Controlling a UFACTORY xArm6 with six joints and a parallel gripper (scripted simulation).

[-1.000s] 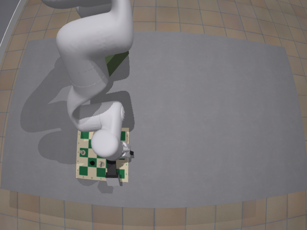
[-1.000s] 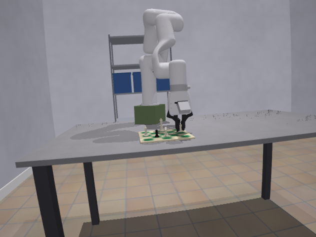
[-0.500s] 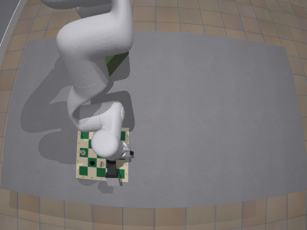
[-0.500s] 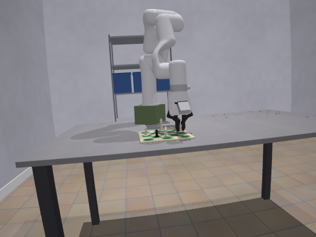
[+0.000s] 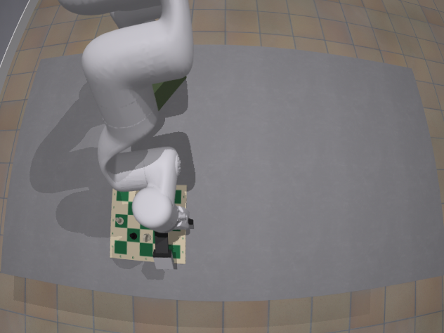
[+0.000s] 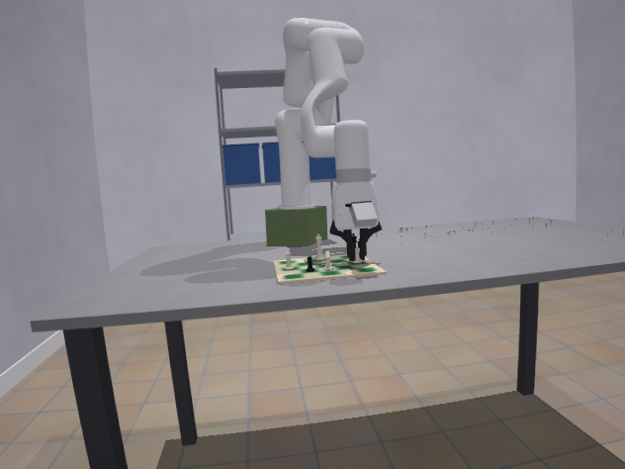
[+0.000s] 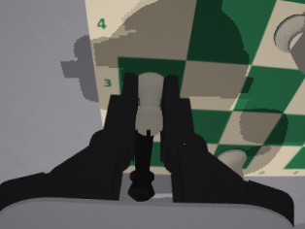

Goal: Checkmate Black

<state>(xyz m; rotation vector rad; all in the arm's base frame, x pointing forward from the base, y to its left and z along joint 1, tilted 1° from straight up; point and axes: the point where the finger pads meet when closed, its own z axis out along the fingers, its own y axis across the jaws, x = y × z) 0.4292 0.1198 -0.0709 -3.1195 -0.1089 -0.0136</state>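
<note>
Right now my hand is 10 mm above the white pawn. Round my hand: green-and-cream chessboard 80 mm to the right, 30 mm below, 10 mm ahead; then black king 30 mm behind; then white knight 70 mm to the right, 50 mm ahead, 10 mm below.
</note>
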